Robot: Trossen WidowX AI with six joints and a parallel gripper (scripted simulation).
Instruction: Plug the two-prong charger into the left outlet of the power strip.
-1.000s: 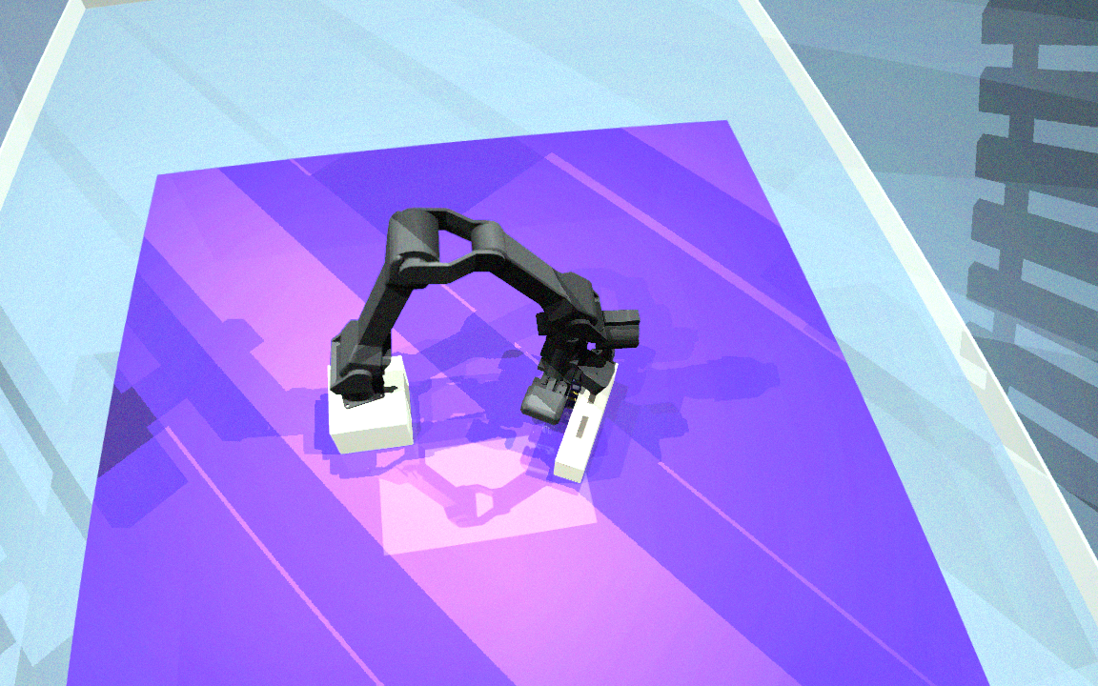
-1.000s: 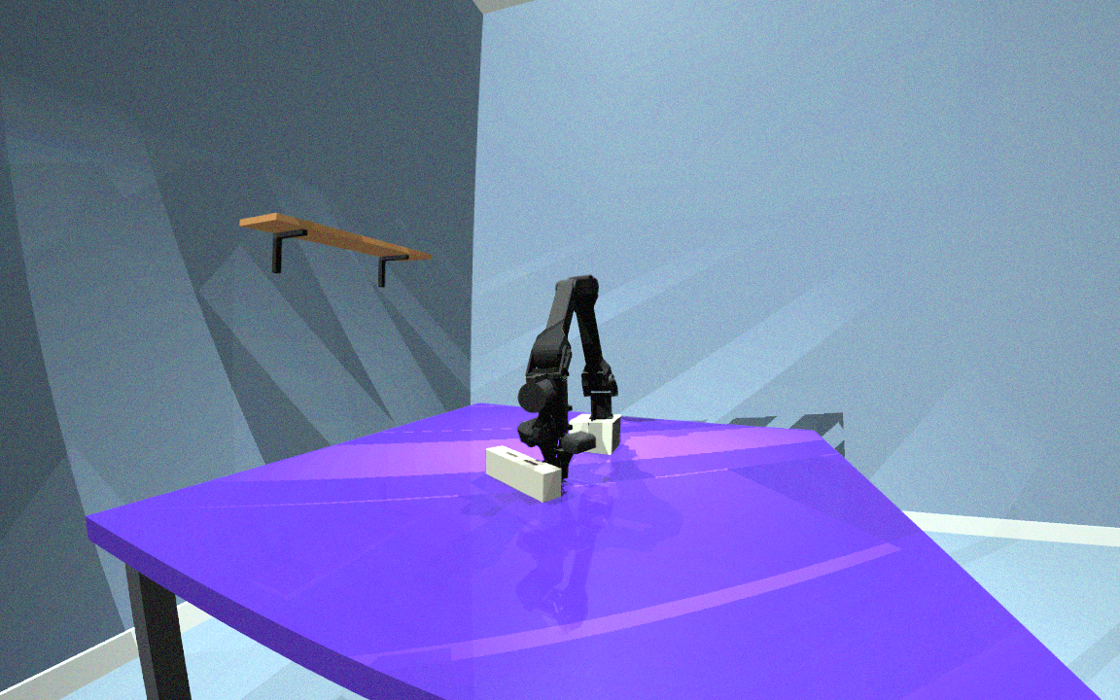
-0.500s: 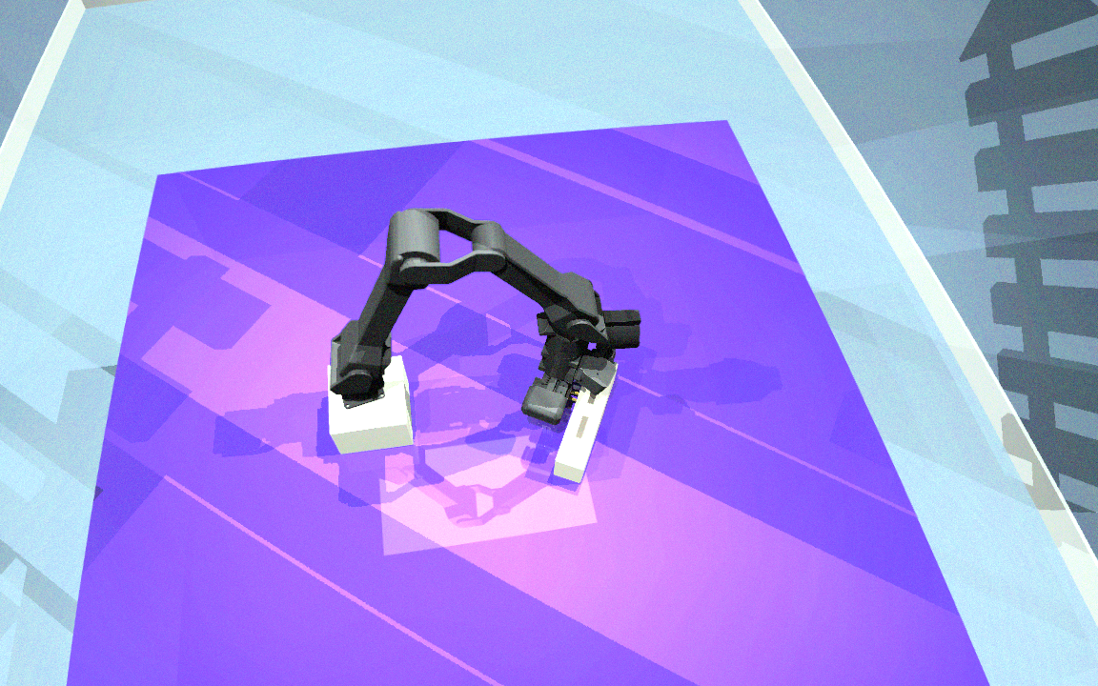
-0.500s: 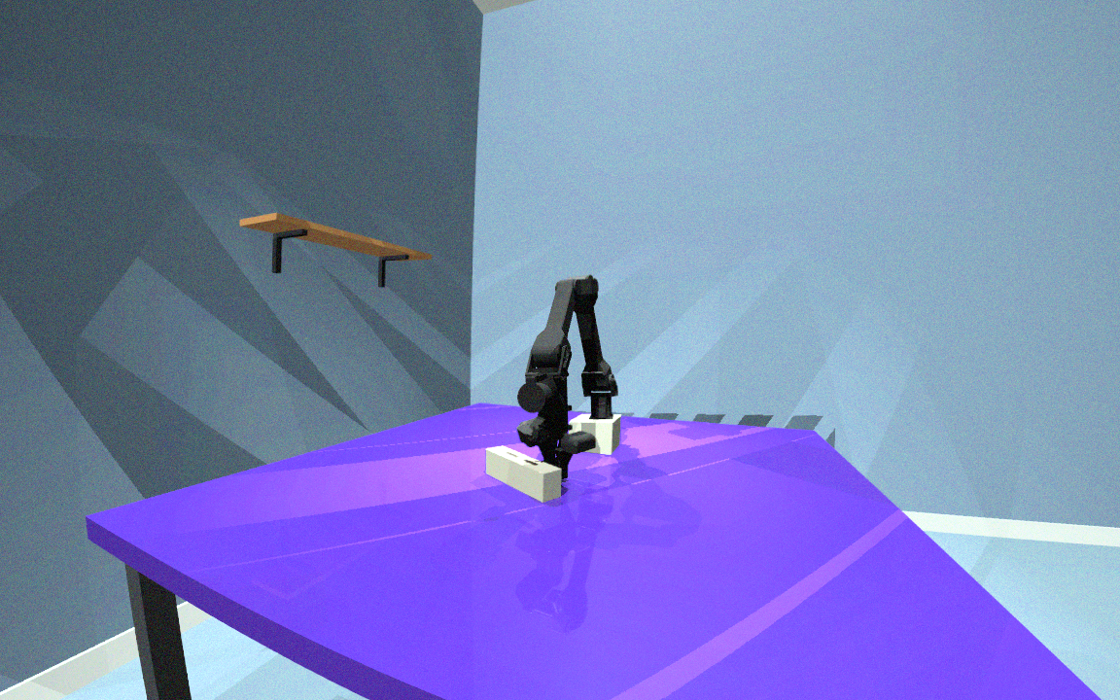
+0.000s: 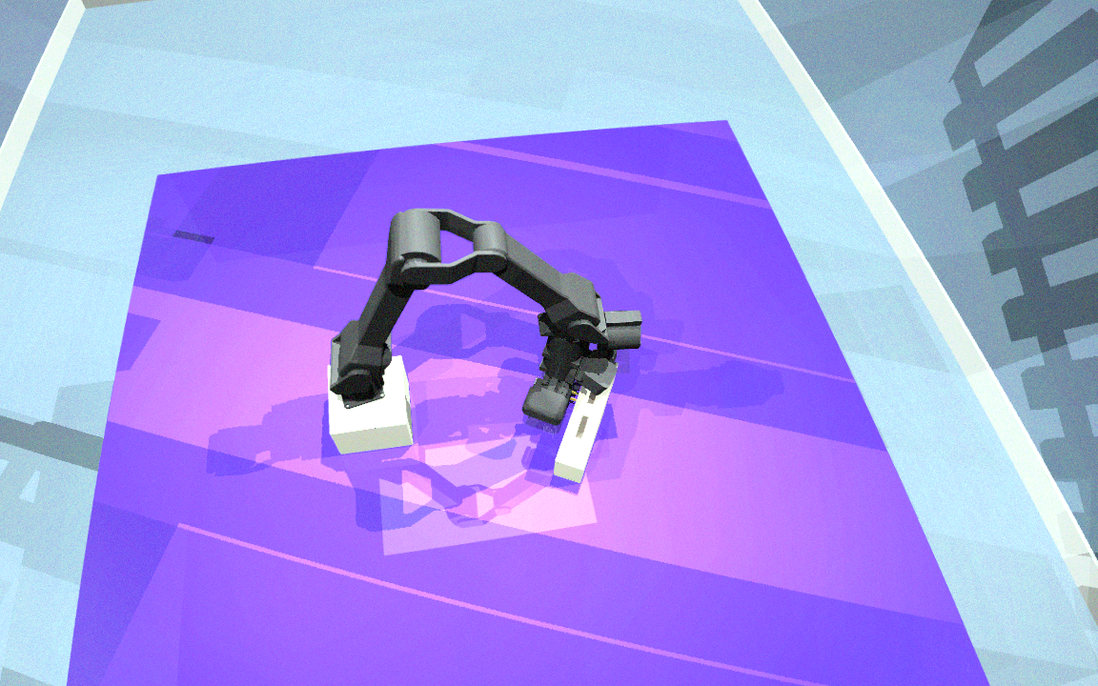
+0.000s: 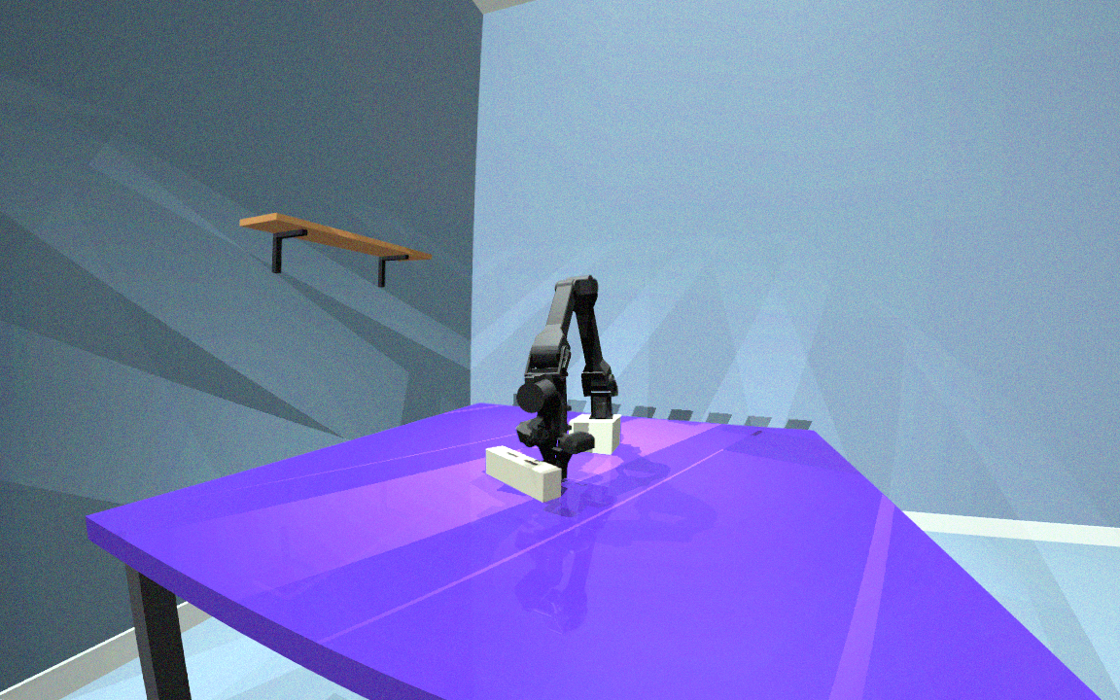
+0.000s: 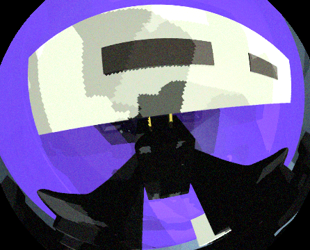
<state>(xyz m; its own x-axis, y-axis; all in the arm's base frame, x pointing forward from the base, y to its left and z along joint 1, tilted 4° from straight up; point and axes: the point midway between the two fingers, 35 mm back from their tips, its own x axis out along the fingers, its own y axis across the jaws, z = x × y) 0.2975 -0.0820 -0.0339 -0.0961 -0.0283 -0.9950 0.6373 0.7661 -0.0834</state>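
Now: gripper tip 10 mm short of the dark charger, 10 mm to the left of it and 10 mm below it.
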